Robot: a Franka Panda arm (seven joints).
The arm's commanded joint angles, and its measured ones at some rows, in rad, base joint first. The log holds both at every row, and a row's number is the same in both.
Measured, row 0:
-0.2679 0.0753 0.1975 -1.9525 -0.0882 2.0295 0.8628
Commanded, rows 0 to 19:
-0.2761 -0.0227 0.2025 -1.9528 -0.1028 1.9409 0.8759
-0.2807 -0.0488 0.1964 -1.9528 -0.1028 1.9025 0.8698
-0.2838 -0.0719 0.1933 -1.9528 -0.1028 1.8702 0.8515
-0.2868 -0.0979 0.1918 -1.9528 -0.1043 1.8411 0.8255
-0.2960 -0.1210 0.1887 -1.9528 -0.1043 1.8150 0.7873
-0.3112 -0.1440 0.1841 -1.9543 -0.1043 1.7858 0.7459
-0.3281 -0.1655 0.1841 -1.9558 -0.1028 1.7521 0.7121
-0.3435 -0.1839 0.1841 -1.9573 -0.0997 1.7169 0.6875
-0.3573 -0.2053 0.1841 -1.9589 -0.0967 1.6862 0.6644
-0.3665 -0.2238 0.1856 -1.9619 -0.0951 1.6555 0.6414
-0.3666 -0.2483 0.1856 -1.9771 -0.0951 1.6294 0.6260
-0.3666 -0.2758 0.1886 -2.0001 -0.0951 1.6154 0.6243
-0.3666 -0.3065 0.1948 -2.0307 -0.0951 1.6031 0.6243
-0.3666 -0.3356 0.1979 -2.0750 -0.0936 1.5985 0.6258
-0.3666 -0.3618 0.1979 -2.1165 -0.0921 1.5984 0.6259
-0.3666 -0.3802 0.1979 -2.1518 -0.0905 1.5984 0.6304
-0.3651 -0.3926 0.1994 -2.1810 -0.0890 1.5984 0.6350
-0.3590 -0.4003 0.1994 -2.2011 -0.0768 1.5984 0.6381
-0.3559 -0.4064 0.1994 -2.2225 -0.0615 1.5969 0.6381
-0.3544 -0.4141 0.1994 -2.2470 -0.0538 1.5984 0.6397
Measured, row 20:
-0.3558 -0.3660 0.1916 -2.1623 -0.0827 1.5936 0.6406
